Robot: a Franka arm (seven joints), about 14 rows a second.
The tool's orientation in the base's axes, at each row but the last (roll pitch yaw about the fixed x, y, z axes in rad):
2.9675, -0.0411, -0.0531
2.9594, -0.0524, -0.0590
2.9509, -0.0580, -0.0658
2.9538, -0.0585, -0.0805
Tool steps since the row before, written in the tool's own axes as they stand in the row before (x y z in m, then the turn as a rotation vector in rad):
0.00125, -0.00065, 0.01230, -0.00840, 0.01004, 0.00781
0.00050, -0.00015, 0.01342, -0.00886, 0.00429, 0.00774
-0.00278, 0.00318, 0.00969, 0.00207, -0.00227, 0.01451
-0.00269, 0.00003, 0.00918, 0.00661, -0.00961, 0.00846
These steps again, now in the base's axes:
0.00167, -0.00158, -0.01216, -0.00873, -0.01079, -0.00629
0.00106, -0.00235, -0.01318, -0.00881, -0.00511, -0.00729
-0.00258, -0.00480, -0.00906, 0.00288, -0.00071, -0.01453
-0.00229, -0.00156, -0.00915, 0.00780, 0.00726, -0.00970

